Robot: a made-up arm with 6 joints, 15 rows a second.
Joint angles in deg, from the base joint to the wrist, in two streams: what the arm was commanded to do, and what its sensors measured. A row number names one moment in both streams.
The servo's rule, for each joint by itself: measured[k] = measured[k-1] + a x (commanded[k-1-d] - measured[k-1]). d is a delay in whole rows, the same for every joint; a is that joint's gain. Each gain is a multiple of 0.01, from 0.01 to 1. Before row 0 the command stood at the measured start. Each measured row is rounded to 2 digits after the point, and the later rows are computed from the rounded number. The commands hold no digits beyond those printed.
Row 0, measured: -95.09, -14.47, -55.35, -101.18, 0.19, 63.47
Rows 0 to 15, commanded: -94.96, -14.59, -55.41, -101.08, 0.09, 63.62; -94.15, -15.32, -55.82, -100.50, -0.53, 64.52; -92.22, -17.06, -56.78, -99.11, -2.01, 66.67; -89.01, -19.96, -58.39, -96.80, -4.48, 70.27; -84.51, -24.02, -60.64, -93.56, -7.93, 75.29; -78.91, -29.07, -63.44, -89.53, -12.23, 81.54; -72.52, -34.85, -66.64, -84.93, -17.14, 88.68; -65.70, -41.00, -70.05, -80.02, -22.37, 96.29; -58.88, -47.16, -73.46, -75.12, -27.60, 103.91; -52.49, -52.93, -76.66, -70.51, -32.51, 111.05; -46.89, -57.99, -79.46, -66.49, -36.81, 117.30; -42.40, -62.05, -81.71, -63.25, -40.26, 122.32; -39.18, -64.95, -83.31, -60.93, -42.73, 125.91; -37.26, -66.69, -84.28, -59.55, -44.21, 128.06; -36.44, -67.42, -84.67, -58.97, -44.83, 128.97; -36.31, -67.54, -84.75, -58.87, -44.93, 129.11
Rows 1 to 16, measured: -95.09, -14.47, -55.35, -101.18, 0.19, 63.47; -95.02, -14.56, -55.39, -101.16, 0.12, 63.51; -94.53, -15.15, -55.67, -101.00, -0.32, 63.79; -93.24, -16.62, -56.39, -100.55, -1.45, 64.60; -90.87, -19.19, -57.69, -99.65, -3.48, 66.19; -87.31, -22.91, -59.61, -98.19, -6.46, 68.74; -82.61, -27.65, -62.10, -96.11, -10.33, 72.32; -76.96, -33.19, -65.05, -93.43, -14.89, 76.90; -70.65, -39.20, -68.30, -90.21, -19.90, 82.33; -64.06, -45.33, -71.65, -86.59, -25.06, 88.37; -57.58, -51.18, -74.91, -82.73, -30.05, 94.72; -51.59, -56.42, -77.87, -78.83, -34.58, 101.04; -46.44, -60.76, -80.37, -75.09, -38.39, 107.00; -42.37, -63.99, -82.28, -71.69, -41.30, 112.29; -39.51, -66.07, -83.58, -68.78, -43.25, 116.71; -37.79, -67.11, -84.29, -66.43, -44.31, 120.14
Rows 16 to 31, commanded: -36.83, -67.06, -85.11, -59.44, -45.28, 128.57; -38.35, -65.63, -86.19, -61.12, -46.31, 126.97; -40.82, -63.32, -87.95, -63.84, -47.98, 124.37; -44.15, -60.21, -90.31, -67.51, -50.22, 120.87; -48.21, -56.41, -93.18, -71.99, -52.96, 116.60; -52.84, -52.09, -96.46, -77.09, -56.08, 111.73; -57.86, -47.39, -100.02, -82.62, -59.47, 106.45; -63.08, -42.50, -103.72, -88.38, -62.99, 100.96; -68.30, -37.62, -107.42, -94.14, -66.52, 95.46; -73.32, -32.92, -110.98, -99.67, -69.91, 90.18; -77.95, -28.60, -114.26, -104.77, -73.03, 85.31; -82.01, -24.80, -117.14, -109.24, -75.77, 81.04; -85.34, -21.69, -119.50, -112.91, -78.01, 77.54; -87.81, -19.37, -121.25, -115.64, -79.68, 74.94; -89.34, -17.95, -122.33, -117.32, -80.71, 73.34; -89.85, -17.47, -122.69, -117.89, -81.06, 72.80
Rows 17 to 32, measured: -36.96, -67.44, -84.59, -64.62, -44.73, 122.65; -36.89, -67.15, -84.93, -63.38, -45.10, 124.31; -37.71, -65.98, -85.75, -62.84, -45.91, 125.05; -39.45, -63.93, -87.18, -63.08, -47.30, 124.86; -42.08, -61.07, -89.21, -64.14, -49.26, 123.74; -45.51, -57.48, -91.79, -66.02, -51.74, 121.74; -49.61, -53.33, -94.83, -68.68, -54.65, 118.94; -54.23, -48.76, -98.20, -72.03, -57.88, 115.44; -59.19, -43.94, -101.79, -75.95, -61.30, 111.39; -64.29, -39.07, -105.45, -80.32, -64.80, 106.93; -69.35, -34.33, -109.04, -84.96, -68.22, 102.24; -74.17, -29.92, -112.43, -89.71, -71.44, 97.50; -78.56, -25.98, -115.49, -94.40, -74.34, 92.89; -82.36, -22.68, -118.10, -98.84, -76.80, 88.59; -85.41, -20.13, -120.15, -102.87, -78.73, 84.77; -87.61, -18.45, -121.57, -106.34, -80.06, 81.57
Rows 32 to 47, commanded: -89.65, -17.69, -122.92, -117.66, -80.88, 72.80; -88.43, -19.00, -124.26, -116.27, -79.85, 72.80; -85.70, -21.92, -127.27, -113.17, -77.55, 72.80; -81.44, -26.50, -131.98, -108.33, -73.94, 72.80; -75.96, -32.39, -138.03, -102.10, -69.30, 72.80; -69.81, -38.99, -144.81, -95.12, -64.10, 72.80; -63.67, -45.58, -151.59, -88.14, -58.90, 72.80; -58.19, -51.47, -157.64, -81.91, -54.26, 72.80; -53.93, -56.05, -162.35, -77.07, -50.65, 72.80; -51.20, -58.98, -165.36, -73.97, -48.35, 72.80; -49.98, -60.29, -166.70, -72.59, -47.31, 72.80; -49.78, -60.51, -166.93, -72.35, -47.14, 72.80; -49.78, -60.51, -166.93, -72.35, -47.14, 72.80; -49.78, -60.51, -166.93, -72.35, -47.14, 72.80; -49.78, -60.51, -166.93, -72.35, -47.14, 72.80; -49.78, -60.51, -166.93, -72.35, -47.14, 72.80
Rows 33 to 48, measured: -88.86, -17.70, -122.30, -109.11, -80.73, 79.11; -89.30, -17.69, -122.70, -111.16, -80.83, 77.34; -88.81, -18.70, -123.71, -112.39, -80.17, 76.07; -87.07, -21.18, -126.02, -112.58, -78.41, 75.15; -83.92, -25.28, -129.89, -111.56, -75.42, 74.49; -79.46, -30.75, -135.18, -109.29, -71.32, 74.02; -74.06, -37.09, -141.44, -105.89, -66.48, 73.68; -68.24, -43.63, -148.04, -101.63, -61.40, 73.43; -62.61, -49.67, -154.28, -96.90, -56.62, 73.25; -57.75, -54.58, -159.53, -92.14, -52.62, 73.12; -54.08, -57.97, -163.32, -87.78, -49.76, 73.03; -51.78, -59.76, -165.52, -84.13, -48.12, 72.97; -50.66, -60.34, -166.44, -81.30, -47.46, 72.92; -50.17, -60.47, -166.76, -79.15, -47.25, 72.89; -49.95, -60.50, -166.87, -77.52, -47.18, 72.86; -49.85, -60.51, -166.91, -76.28, -47.15, 72.84
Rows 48 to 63, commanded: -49.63, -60.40, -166.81, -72.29, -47.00, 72.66; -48.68, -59.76, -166.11, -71.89, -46.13, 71.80; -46.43, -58.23, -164.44, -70.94, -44.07, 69.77; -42.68, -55.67, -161.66, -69.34, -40.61, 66.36; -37.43, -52.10, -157.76, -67.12, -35.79, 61.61; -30.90, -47.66, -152.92, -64.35, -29.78, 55.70; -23.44, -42.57, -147.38, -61.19, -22.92, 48.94; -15.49, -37.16, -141.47, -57.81, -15.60, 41.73; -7.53, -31.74, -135.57, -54.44, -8.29, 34.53; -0.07, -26.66, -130.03, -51.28, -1.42, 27.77; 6.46, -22.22, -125.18, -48.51, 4.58, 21.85; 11.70, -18.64, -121.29, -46.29, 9.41, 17.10; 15.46, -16.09, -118.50, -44.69, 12.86, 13.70; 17.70, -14.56, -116.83, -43.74, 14.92, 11.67; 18.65, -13.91, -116.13, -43.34, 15.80, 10.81; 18.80, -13.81, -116.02, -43.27, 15.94, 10.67
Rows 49 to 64, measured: -49.81, -60.51, -166.92, -75.34, -47.14, 72.83; -49.71, -60.43, -166.85, -74.61, -47.05, 72.78; -49.13, -59.91, -166.37, -73.96, -46.43, 72.51; -47.62, -58.62, -165.12, -73.24, -44.85, 71.74; -44.85, -56.35, -162.87, -72.30, -42.01, 70.23; -40.69, -53.08, -159.55, -71.06, -37.84, 67.82; -35.21, -48.91, -155.24, -69.45, -32.44, 64.43; -28.62, -44.03, -150.13, -67.47, -26.06, 60.09; -21.27, -38.74, -144.50, -65.15, -19.05, 54.95; -13.58, -33.35, -138.70, -62.58, -11.84, 49.23; -6.01, -28.20, -133.06, -59.87, -4.86, 43.22; 0.97, -23.60, -127.94, -57.14, 1.46, 37.24; 6.98, -19.78, -123.62, -54.54, 6.79, 31.60; 11.73, -16.94, -120.29, -52.18, 10.86, 26.59; 15.07, -15.11, -118.04, -50.15, 13.58, 22.41; 17.07, -14.19, -116.80, -48.52, 15.07, 19.16
